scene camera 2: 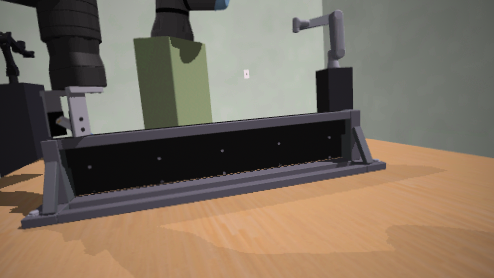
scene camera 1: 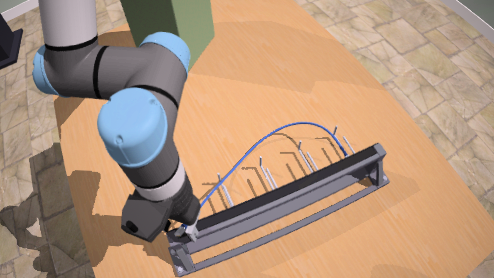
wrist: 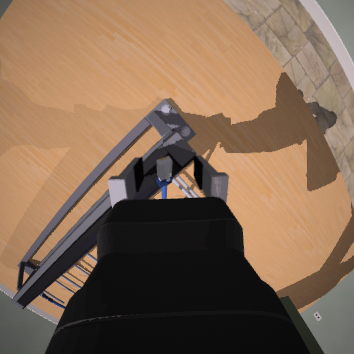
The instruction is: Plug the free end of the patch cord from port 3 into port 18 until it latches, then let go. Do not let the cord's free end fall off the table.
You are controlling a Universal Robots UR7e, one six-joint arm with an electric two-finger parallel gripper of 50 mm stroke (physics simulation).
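Places are measured from the arm's base along level axes (x ahead, y left, z up), in metres.
Pixels of known places: gripper, between the fingertips: (scene camera 2: 69,135) (scene camera 1: 181,232) (wrist: 168,166); arm's base, origin of its link: (scene camera 2: 172,40).
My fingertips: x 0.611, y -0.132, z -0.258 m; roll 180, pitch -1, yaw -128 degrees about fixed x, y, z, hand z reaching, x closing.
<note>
For each thing: its top centre in the pictures, then the offset to it from my fingertips. "*": a spot on its surface instead. Level surfaces: height alone.
- black patch panel, centre of its top: (scene camera 2: 217,121) (wrist: 75,275) (scene camera 1: 278,179) 0.039 m back, 0.214 m left, 0.002 m down
- end, centre of its top: (scene camera 1: 344,150) 0.054 m back, 0.379 m left, 0.021 m down
- free end's pale plug, a spot on its surface: (wrist: 164,168) (scene camera 2: 63,117) * 0.006 m ahead, 0.001 m right, 0.027 m up
- grey end bracket, a spot on its surface: (wrist: 170,120) * 0.032 m ahead, 0.033 m right, 0.091 m down
- wooden table, height of its surface: 0.103 m down
The blue patch cord (scene camera 1: 302,123) (wrist: 164,191) arches behind the grey and black patch panel (scene camera 1: 280,198) (scene camera 2: 200,129). One end (scene camera 1: 344,150) is at the panel's far right in scene camera 1. The free end's pale plug (wrist: 164,168) (scene camera 2: 62,122) is at the opposite end of the panel, above its top as seen in the wrist view. My gripper (scene camera 1: 186,231) (scene camera 2: 66,120) (wrist: 168,166) is open. Its fingers stand on both sides of the plug, with a gap on each side in the wrist view. Port numbers are not readable, and the port faces are hidden.
Several thin pale rods (scene camera 1: 270,178) stick out from the panel's rear beneath the cord. A grey end bracket (scene camera 1: 181,257) (scene camera 2: 50,185) (wrist: 170,120) stands close to the gripper. A green pedestal (scene camera 1: 196,30) (scene camera 2: 192,90) stands at the back of the wooden table (scene camera 1: 345,220) (scene camera 2: 280,225).
</note>
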